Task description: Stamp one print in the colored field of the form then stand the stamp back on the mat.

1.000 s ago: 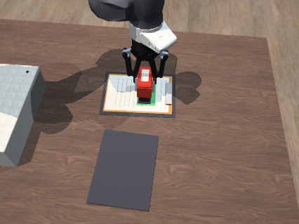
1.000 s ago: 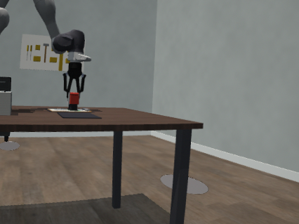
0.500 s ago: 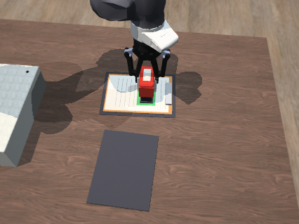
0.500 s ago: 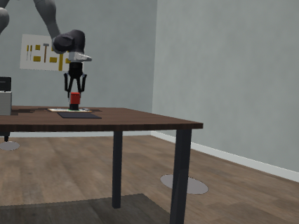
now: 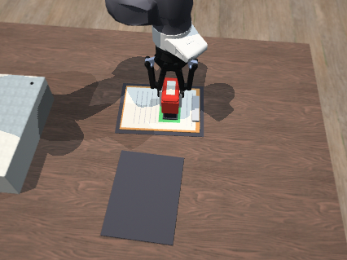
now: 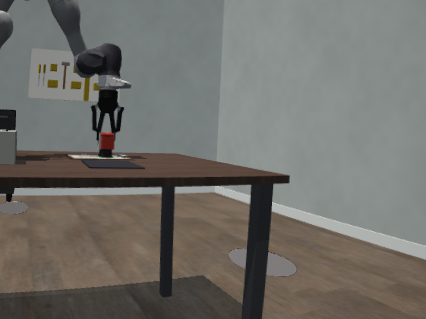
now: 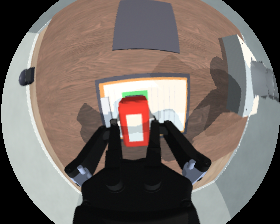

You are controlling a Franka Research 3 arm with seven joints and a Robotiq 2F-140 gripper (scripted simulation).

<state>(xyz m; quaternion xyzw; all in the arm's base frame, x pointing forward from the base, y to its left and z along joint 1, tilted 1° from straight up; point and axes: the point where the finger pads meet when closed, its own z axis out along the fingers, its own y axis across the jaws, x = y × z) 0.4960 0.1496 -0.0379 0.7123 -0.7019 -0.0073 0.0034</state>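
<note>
Right now the form is 20 mm behind my hand and 60 mm below it. The rest, counted from my hand: dark grey mat 50 mm behind, 270 mm to the right, 60 mm below; then red stamp 10 mm below.
</note>
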